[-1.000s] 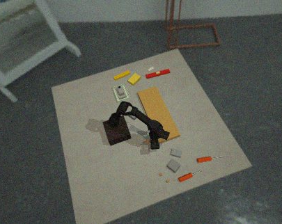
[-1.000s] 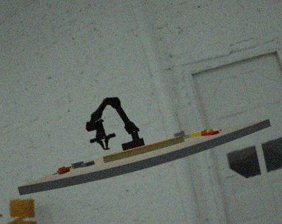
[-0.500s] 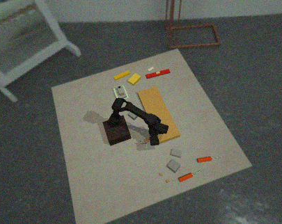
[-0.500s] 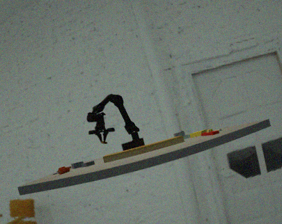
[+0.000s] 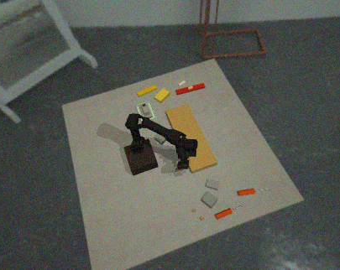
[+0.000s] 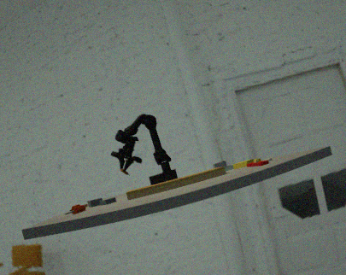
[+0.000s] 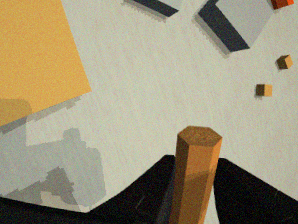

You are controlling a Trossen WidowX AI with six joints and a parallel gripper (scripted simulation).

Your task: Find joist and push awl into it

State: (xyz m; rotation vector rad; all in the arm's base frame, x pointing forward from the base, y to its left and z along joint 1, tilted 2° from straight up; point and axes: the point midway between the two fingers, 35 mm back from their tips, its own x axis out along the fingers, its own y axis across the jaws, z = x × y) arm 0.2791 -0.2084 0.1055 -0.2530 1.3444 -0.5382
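The awl lies 50 mm behind my gripper tip, 10 mm to the left of it and 10 mm below it. Also, from my gripper tip: stud finder (190 mm behind, 590 mm to the left, 110 mm below); then pale green tray (190 mm behind, 580 mm to the left, 150 mm below); then yellow block (50 mm behind, 700 mm to the left, 140 mm below).
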